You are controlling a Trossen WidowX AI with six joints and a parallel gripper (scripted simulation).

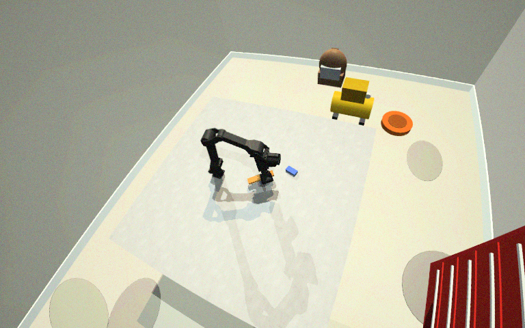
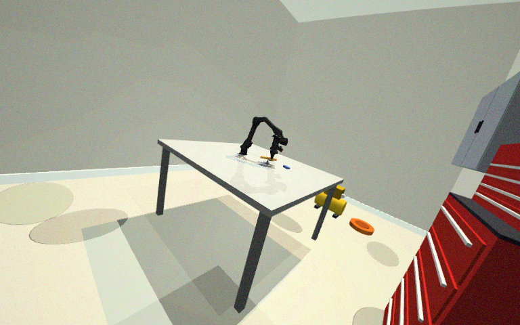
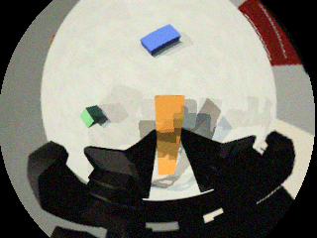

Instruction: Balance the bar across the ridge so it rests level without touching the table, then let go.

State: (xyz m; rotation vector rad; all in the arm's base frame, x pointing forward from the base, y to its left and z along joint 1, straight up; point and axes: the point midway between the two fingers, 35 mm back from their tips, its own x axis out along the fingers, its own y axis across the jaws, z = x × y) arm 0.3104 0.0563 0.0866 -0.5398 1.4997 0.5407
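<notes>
The orange bar lies 2 cm to the right of my gripper tip and 2 cm behind it. The rest, counted from my gripper tip: small blue block: 12 cm ahead, 10 cm to the left, 4 cm below; green ridge block: 14 cm to the left, 9 cm behind, 4 cm below.
</notes>
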